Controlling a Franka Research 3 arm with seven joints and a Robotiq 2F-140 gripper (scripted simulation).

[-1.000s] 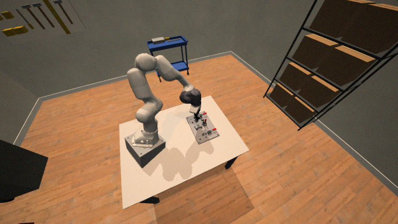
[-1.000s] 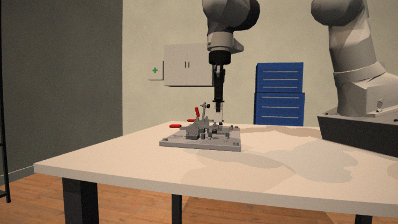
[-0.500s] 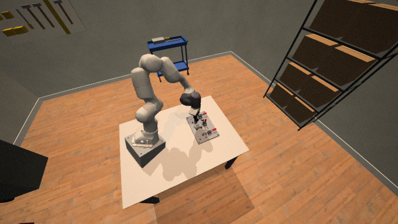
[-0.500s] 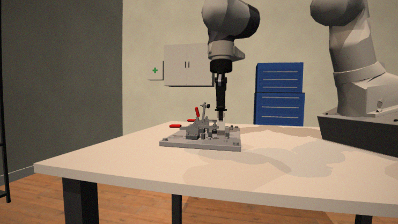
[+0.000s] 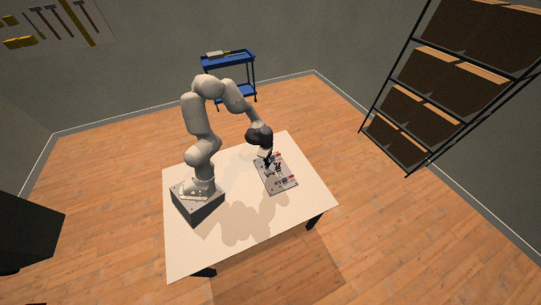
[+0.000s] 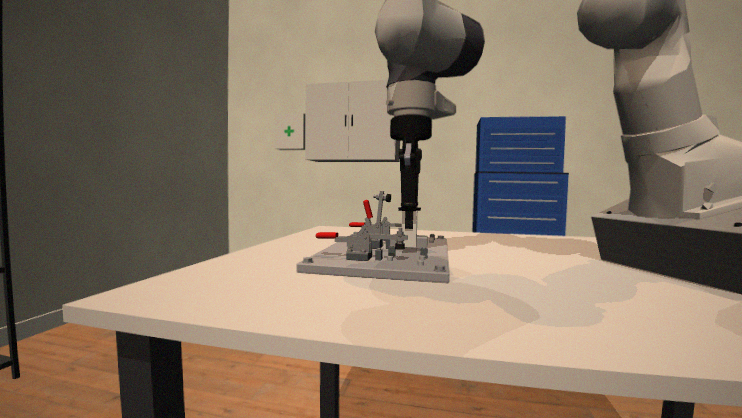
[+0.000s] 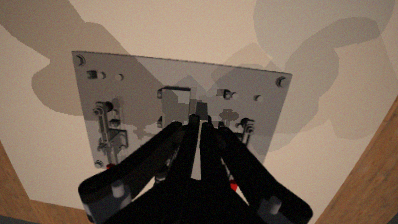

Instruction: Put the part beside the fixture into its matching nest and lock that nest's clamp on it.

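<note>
My gripper is now 10 mm short of the grey block part, 40 mm to the left of it and 30 mm above it. Also, from my hand: grey fixture plate: 50 mm ahead, 30 mm to the right, 50 mm below.
</note>
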